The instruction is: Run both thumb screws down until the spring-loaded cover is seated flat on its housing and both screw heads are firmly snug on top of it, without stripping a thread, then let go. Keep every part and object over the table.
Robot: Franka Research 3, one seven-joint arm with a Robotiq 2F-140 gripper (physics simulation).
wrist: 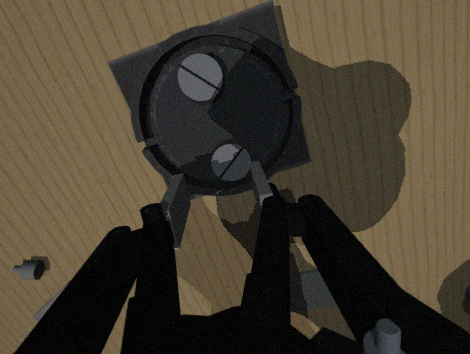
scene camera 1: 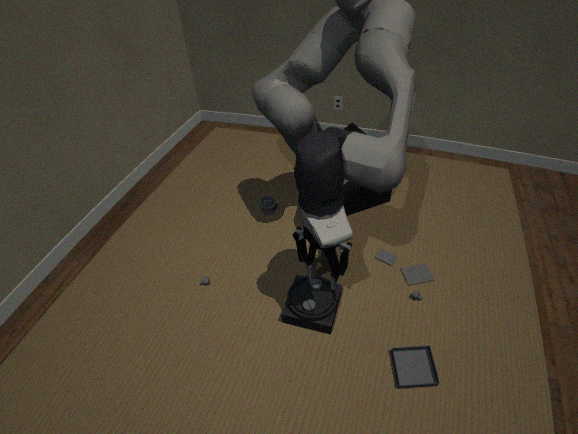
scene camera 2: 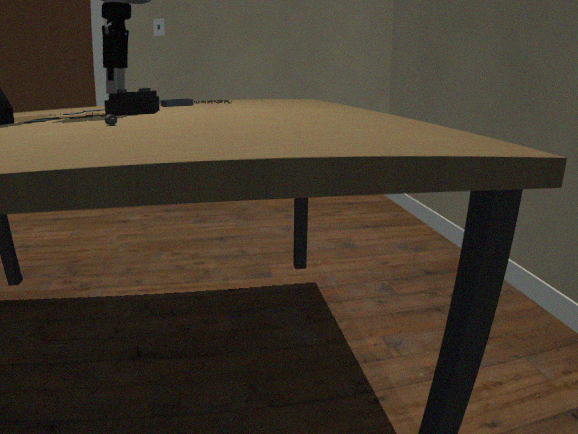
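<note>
The square black housing stands on the table with the round dark cover inside its ring. Two slotted grey screw heads show on the cover. The far screw looks larger in the wrist view and is clear of the fingers. The near screw lies close to the fingertips, nearer the right one. My gripper is partly open and empty, pointing down over the near edge of the cover. Whether the cover is fully flat cannot be told.
A dark-rimmed tray lies at the front right. Two flat grey plates and a small grey part lie right of the housing. Another small part lies left. A dark round object stands behind, to the left.
</note>
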